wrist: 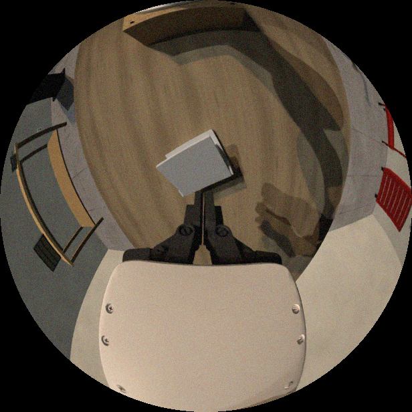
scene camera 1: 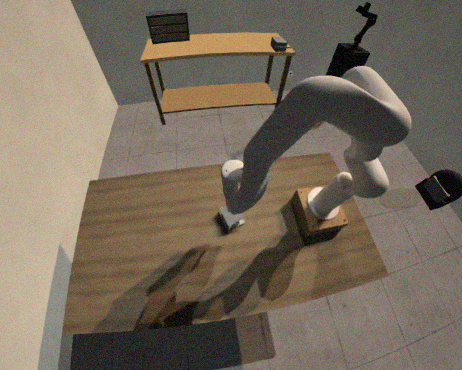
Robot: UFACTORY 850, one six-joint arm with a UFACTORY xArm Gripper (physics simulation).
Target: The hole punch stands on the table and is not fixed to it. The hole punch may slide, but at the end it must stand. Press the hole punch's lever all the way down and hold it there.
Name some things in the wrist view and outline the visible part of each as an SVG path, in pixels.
The gripper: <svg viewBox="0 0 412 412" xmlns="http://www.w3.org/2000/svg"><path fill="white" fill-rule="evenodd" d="M195 191L194 205L186 205L184 221L177 227L175 234L152 248L126 249L122 255L122 262L114 268L108 280L102 300L99 321L100 359L106 381L110 389L132 399L182 411L206 412L243 409L267 403L296 391L300 381L306 354L304 311L296 282L290 270L282 265L282 259L278 253L260 250L253 251L253 249L233 237L231 229L227 225L223 225L221 206L214 205L213 192L205 193L203 210L203 193ZM202 227L203 245L210 252L212 264L193 264L195 251L201 245Z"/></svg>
A hole punch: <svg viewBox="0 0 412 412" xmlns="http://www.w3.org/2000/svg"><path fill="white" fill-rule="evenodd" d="M212 129L191 138L191 140L165 154L167 159L155 167L178 189L182 197L233 175L233 169Z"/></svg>
